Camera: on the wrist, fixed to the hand. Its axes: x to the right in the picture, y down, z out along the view.
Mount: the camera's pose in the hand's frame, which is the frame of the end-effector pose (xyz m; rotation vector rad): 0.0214 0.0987 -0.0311 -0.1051 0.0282 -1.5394
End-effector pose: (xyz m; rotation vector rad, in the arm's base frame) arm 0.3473 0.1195 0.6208 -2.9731 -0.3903 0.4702
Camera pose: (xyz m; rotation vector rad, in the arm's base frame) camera 0.4000 0.0283 0.6299 -1.8209 -2.3018 0.1635
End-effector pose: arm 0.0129 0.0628 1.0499 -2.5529 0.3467 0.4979
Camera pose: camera 0.0079 -0.0393 1.0232 -2.1008 -1.5350 -0.1417
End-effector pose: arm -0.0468 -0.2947 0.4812 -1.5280 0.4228 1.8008
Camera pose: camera -0.0947 -0.3760 0.4336 -1.2524 -0.7166 0.5519
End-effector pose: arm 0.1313 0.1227 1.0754 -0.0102 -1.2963 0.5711
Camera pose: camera 0.1240 0.2260 1.0541 0.8163 -0.9514 -0.8104
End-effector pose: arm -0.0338 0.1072 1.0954 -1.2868 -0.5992 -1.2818
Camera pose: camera 0.0525 0.0511 1.0715 -0.7381 -1.6628 -2.5378
